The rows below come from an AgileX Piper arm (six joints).
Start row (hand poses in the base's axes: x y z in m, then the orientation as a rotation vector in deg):
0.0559, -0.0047, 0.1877, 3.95, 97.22, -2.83
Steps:
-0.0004, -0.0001, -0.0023, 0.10, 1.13, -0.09
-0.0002, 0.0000, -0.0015, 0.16, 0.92, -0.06
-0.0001, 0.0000, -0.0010, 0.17, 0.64, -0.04
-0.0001, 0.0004, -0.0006, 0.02, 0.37, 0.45
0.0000, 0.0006, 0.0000, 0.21, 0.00, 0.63
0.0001, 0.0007, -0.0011, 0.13, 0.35, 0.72
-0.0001, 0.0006, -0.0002, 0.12, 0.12, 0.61
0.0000, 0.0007, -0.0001, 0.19, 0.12, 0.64
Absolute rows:
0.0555, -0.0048, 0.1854, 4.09, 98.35, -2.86
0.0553, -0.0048, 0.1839, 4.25, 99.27, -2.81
0.0552, -0.0048, 0.1829, 4.40, 99.91, -2.72
0.0551, -0.0044, 0.1823, 4.02, 100.29, -2.39
0.0551, -0.0038, 0.1823, 3.62, 100.31, -1.75
0.0552, -0.0031, 0.1812, 3.08, 100.68, -1.12
0.0551, -0.0025, 0.1810, 2.63, 100.82, -0.57
0.0551, -0.0018, 0.1809, 2.21, 100.95, 0.06

